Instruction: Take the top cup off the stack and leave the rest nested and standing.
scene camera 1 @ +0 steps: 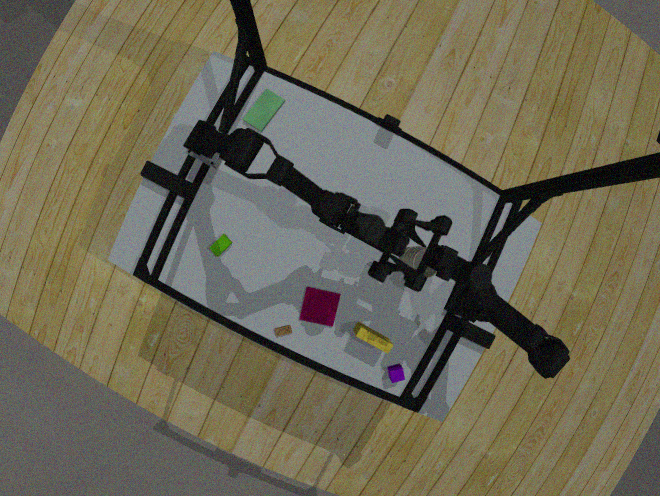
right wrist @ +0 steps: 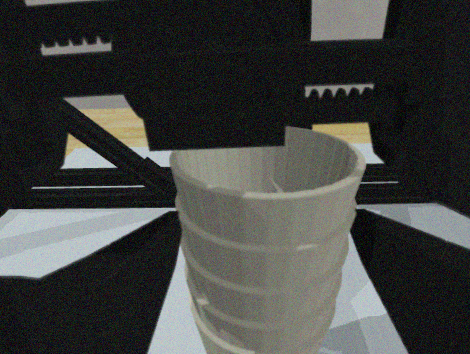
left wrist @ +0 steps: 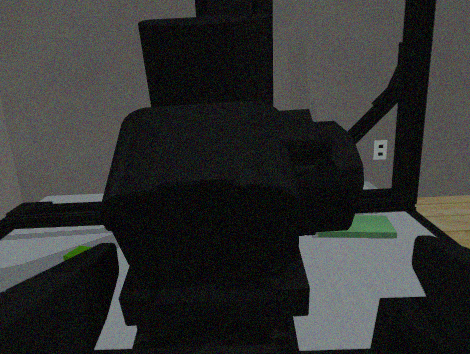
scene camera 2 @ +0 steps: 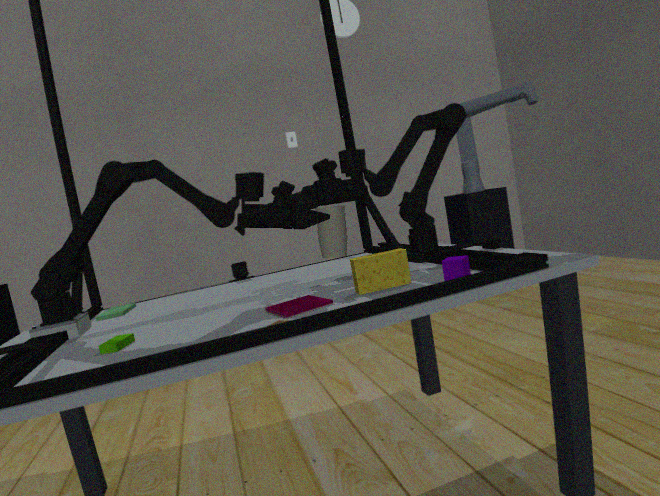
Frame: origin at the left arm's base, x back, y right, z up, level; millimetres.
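Where they show: left gripper, fingertip midpoint: (scene camera 1: 397, 236) (left wrist: 265, 253) (scene camera 2: 285, 199); right gripper, fingertip midpoint: (scene camera 1: 419, 259) (right wrist: 265, 220) (scene camera 2: 326, 217); left arm's base, link origin: (scene camera 2: 425, 249); right arm's base, link origin: (scene camera 2: 59, 320).
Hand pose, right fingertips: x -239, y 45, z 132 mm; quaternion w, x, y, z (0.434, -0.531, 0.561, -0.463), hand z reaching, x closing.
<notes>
Things, the pixels of their top centre, and the offset from my right fingertips. "spot": a spot on its surface instead. Level surfaces: height alone.
- grey table, surface height: dz -153 mm
- top cup, surface spot: (right wrist: 269, 207) spot: dx -22, dy +3, dz +24 mm
- magenta flat pad, top centre: (scene camera 2: 297, 303) (scene camera 1: 319, 307) dx -166, dy -233, dz -145 mm
- yellow block, top centre: (scene camera 2: 377, 253) (scene camera 1: 374, 340) dx +8, dy -251, dz -83 mm
- purple cube, top centre: (scene camera 2: 454, 258) (scene camera 1: 397, 375) dx +130, dy -332, dz -113 mm
- small brown piece, top centre: (scene camera 1: 283, 331) dx -234, dy -343, dz -145 mm
- green block, top centre: (left wrist: 87, 253) (scene camera 2: 116, 339) (scene camera 1: 220, 245) dx -501, dy -188, dz -138 mm
- pale green pad, top centre: (left wrist: 353, 223) (scene camera 2: 116, 309) (scene camera 1: 263, 109) dx -557, dy +231, dz -143 mm
A stack of several nested beige cups (scene camera 1: 417, 256) (scene camera 2: 333, 233) (right wrist: 265, 281) stands upright on the grey table (scene camera 1: 358, 148), towards its right. My right gripper (scene camera 1: 407, 251) (scene camera 2: 323, 216) (right wrist: 265, 220) reaches in level from the left. Its fingers press on both sides of the top cup (right wrist: 269, 207), just under its rim. My left gripper (scene camera 1: 429, 252) (left wrist: 265, 253) is open and empty. It hovers from the right, close over the stack and over the right gripper. The right gripper's body fills the left wrist view and hides the cups there.
A magenta flat pad (scene camera 1: 320, 306) (scene camera 2: 299, 305), a yellow block (scene camera 1: 373, 338) (scene camera 2: 380, 270), a purple cube (scene camera 1: 396, 373) (scene camera 2: 456, 267) and a small brown piece (scene camera 1: 283, 330) lie along the front edge. A green block (scene camera 1: 221, 244) (scene camera 2: 116, 342) and a pale green pad (scene camera 1: 264, 109) (left wrist: 363, 226) lie at the left.
</notes>
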